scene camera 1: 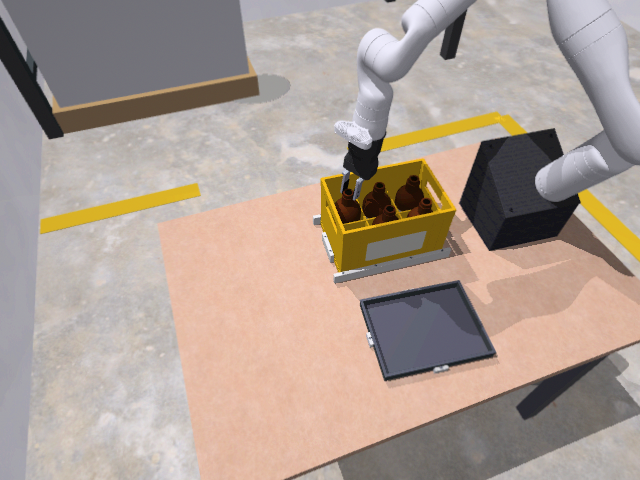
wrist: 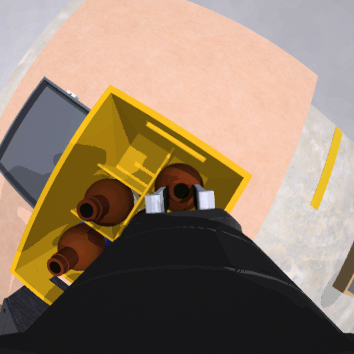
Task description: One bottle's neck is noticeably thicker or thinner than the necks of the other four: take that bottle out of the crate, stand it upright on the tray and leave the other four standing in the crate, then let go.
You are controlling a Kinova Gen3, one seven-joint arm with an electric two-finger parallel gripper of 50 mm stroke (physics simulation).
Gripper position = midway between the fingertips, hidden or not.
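My gripper is in sight at (scene camera 1: 349, 194), and I find it again at (wrist: 180, 194). There is a bottle (scene camera 1: 408, 196) as well. I also see a bottle (wrist: 107, 202), and a further bottle (wrist: 178, 177).
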